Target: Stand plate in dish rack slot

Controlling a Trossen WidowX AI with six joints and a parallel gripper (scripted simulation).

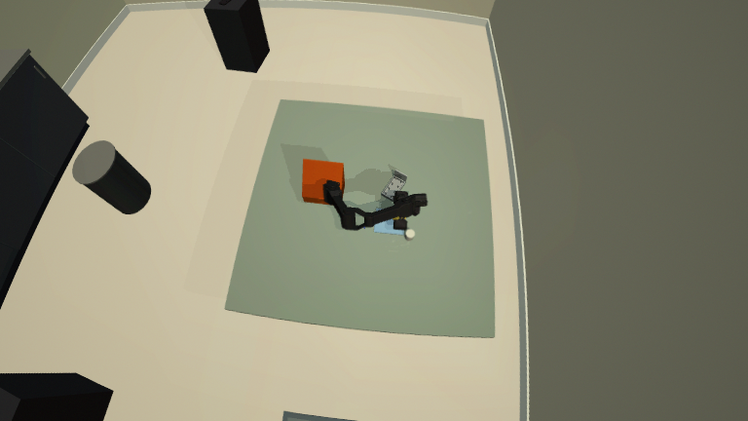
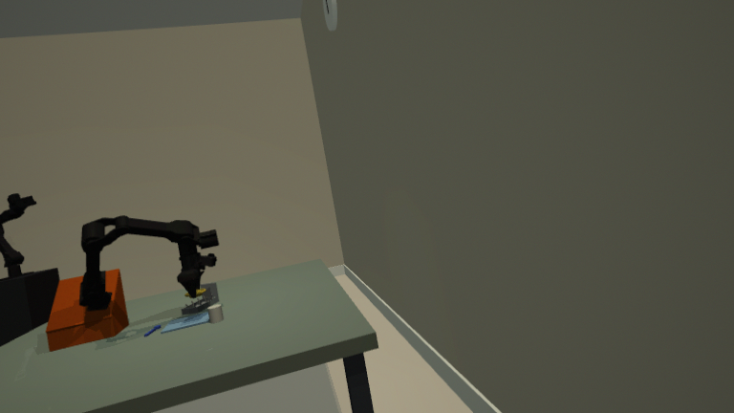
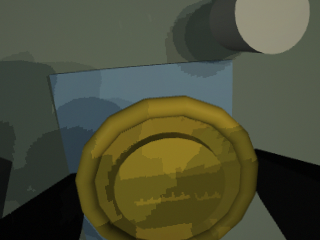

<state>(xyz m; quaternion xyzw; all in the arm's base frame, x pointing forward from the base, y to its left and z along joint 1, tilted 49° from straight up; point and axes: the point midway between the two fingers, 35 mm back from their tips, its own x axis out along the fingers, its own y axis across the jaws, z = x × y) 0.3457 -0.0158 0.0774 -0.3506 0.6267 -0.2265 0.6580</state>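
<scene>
Right now the grey dish rack is 19 cm to the left of my gripper tip, 6 cm below it and 5 cm behind it. The rest, counted from my gripper tip: yellow plate: 1 cm above; blue spoon: 15 cm behind, 8 cm below, 1 cm to the right; white cup: 7 cm ahead, 6 cm to the right, 6 cm below.
</scene>
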